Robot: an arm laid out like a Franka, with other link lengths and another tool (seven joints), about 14 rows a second.
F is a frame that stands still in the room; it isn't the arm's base.
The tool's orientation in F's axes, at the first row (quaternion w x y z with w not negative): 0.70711 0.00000 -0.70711 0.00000
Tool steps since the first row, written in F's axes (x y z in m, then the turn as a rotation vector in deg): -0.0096 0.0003 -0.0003 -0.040 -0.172 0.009; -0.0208 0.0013 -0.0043 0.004 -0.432 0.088; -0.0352 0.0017 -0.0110 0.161 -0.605 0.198; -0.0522 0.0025 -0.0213 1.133 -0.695 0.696; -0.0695 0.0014 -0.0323 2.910 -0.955 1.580; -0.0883 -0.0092 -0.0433 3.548 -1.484 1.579; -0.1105 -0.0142 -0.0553 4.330 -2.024 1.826; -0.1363 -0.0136 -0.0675 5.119 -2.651 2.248; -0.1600 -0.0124 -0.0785 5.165 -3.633 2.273
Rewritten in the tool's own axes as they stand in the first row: -0.0003 0.0003 0.0096 0.009 -0.172 0.040; -0.0043 0.0013 0.0208 0.088 -0.432 -0.004; -0.0110 0.0017 0.0352 0.198 -0.605 -0.161; -0.0213 0.0025 0.0522 0.696 -0.695 -1.133; -0.0323 0.0014 0.0695 1.580 -0.955 -2.910; -0.0433 -0.0092 0.0883 1.579 -1.484 -3.548; -0.0553 -0.0142 0.1105 1.826 -2.024 -4.330; -0.0675 -0.0136 0.1363 2.248 -2.651 -5.119; -0.0785 -0.0124 0.1600 2.273 -3.633 -5.165
